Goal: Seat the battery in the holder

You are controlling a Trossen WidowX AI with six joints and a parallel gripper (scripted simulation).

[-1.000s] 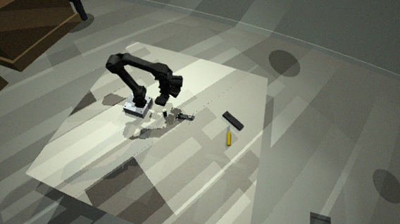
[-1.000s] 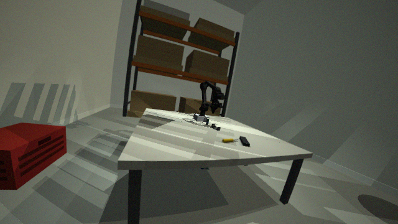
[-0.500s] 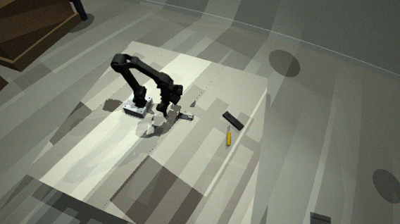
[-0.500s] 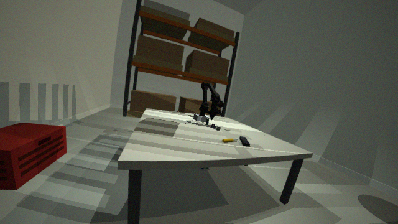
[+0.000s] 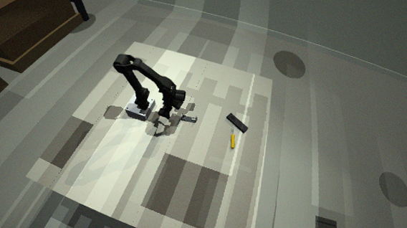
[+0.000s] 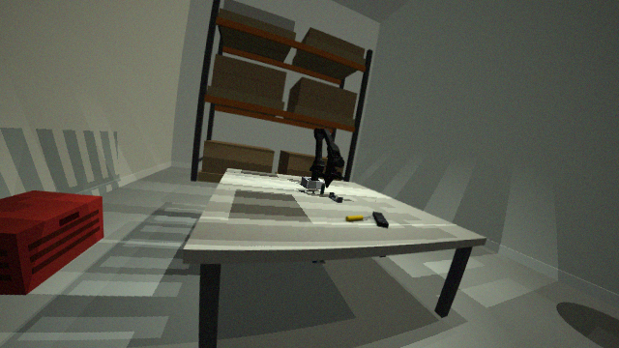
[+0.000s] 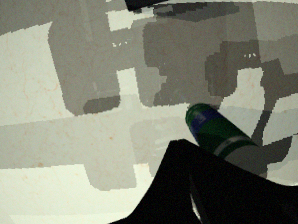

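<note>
The battery is 30 mm to the right of my gripper tip and 10 mm below it. The rest, counted from my gripper tip: flat black block: 460 mm ahead, 60 mm to the left, 30 mm below; yellow-handled screwdriver: 440 mm ahead, 40 mm to the right, 30 mm below.
</note>
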